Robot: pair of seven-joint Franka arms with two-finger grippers.
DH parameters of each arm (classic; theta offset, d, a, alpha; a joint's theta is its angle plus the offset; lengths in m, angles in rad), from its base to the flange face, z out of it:
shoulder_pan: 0 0.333 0 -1.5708
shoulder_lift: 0 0 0 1.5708
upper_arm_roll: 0 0.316 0.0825 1.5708
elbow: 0 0 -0.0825 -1.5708
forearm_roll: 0 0.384 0 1.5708
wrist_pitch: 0 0 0.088 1.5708
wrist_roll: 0 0.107 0 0
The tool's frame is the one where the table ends.
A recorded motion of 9 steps. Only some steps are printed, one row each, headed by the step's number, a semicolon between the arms.
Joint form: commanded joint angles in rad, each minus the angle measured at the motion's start. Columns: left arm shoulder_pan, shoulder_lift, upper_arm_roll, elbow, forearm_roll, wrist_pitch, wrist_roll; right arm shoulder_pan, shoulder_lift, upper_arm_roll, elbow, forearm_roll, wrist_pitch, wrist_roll.
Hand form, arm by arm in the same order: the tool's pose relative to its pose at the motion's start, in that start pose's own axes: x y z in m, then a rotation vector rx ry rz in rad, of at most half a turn. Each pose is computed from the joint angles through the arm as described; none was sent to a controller.
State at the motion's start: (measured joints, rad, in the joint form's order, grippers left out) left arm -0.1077 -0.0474 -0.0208 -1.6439 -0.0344 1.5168 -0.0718; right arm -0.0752 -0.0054 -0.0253 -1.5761 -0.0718 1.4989 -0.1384
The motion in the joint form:
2: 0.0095 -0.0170 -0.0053 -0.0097 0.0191 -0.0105 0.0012; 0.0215 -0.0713 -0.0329 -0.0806 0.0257 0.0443 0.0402
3: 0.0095 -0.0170 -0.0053 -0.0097 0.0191 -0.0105 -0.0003; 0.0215 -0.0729 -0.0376 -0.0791 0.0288 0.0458 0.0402
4: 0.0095 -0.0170 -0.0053 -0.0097 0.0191 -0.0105 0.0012; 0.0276 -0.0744 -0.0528 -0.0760 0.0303 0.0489 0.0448
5: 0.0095 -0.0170 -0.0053 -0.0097 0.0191 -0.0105 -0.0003; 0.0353 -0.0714 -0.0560 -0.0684 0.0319 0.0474 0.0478
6: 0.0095 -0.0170 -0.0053 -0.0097 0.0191 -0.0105 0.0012; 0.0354 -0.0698 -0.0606 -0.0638 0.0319 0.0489 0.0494
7: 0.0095 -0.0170 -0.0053 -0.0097 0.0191 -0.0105 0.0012; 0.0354 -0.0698 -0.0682 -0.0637 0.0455 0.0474 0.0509
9: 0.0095 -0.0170 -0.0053 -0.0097 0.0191 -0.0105 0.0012; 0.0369 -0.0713 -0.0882 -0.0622 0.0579 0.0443 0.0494
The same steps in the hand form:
2: -0.0063 -0.0045 -0.0032 0.0196 -0.0017 -0.0040; -0.0188 0.0018 -0.0024 0.0263 0.0376 0.0493
3: -0.0063 -0.0045 -0.0032 0.0196 -0.0017 -0.0055; -0.0195 0.0041 -0.0038 0.0296 0.0424 0.0540
4: -0.0063 -0.0045 -0.0032 0.0196 -0.0017 -0.0040; -0.0205 0.0091 -0.0059 0.0320 0.0498 0.0678
5: -0.0063 -0.0045 -0.0032 0.0196 -0.0017 -0.0055; -0.0194 0.0069 -0.0080 0.0331 0.0532 0.0665
6: -0.0063 -0.0045 -0.0032 0.0196 -0.0017 -0.0040; -0.0191 0.0095 -0.0093 0.0330 0.0574 0.0728
7: -0.0063 -0.0045 -0.0032 0.0196 -0.0017 -0.0040; -0.0197 0.0121 -0.0089 0.0476 0.0574 0.0811
9: -0.0063 -0.0045 -0.0032 0.0196 -0.0017 -0.0040; -0.0221 0.0208 -0.0093 0.0625 0.0584 0.0974

